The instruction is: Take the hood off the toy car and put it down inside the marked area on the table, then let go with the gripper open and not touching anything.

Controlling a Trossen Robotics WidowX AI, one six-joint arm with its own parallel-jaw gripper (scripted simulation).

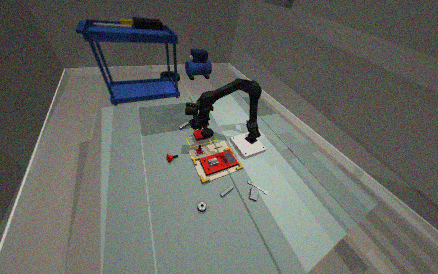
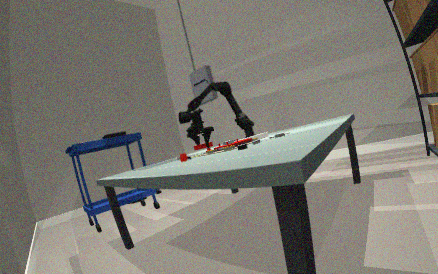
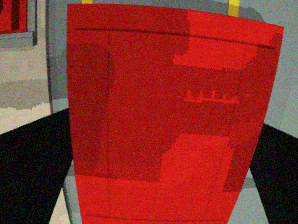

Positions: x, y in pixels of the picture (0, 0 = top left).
Labels:
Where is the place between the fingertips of my gripper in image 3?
At 164, 124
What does my gripper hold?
A hood.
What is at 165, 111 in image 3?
A hood.

